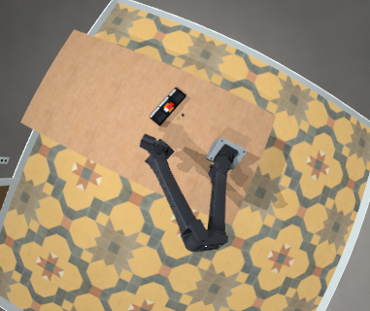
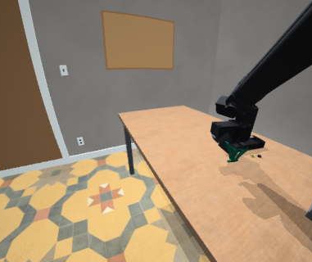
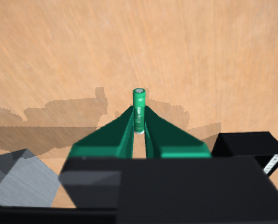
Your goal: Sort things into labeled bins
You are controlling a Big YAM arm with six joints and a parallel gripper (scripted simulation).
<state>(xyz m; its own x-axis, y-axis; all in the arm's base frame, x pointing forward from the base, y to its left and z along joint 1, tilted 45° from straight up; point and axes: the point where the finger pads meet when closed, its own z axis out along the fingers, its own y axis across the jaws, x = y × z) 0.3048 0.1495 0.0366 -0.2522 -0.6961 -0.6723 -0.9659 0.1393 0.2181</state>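
The orange block lies 250 mm to the right of my hand, 110 mm ahead of it and 70 mm below it. Round my hand: black nut 260 mm to the right, 70 mm below, 10 mm ahead; then green battery 10 mm below; then yellow nut 220 mm to the right, 70 mm below, 30 mm ahead.
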